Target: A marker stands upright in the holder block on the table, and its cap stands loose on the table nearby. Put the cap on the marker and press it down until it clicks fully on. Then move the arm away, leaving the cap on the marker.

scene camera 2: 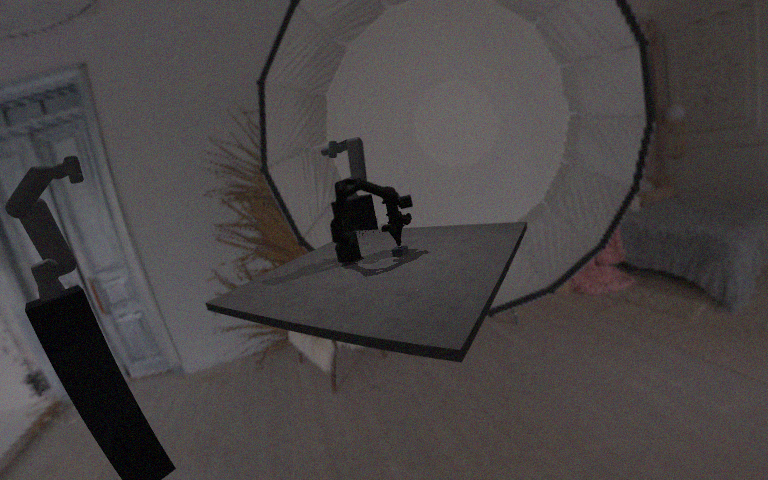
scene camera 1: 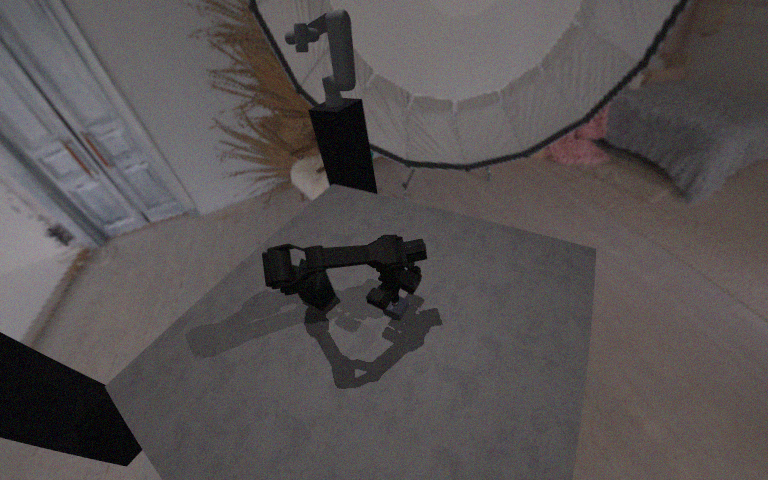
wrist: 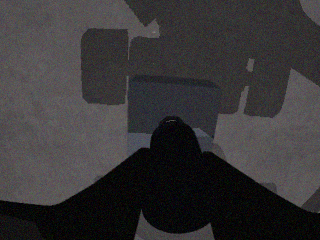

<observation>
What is my gripper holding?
A dark marker cap.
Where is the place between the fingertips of my gripper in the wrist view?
175, 157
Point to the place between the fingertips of my gripper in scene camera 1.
394, 296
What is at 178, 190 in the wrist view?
A dark marker cap.
</observation>
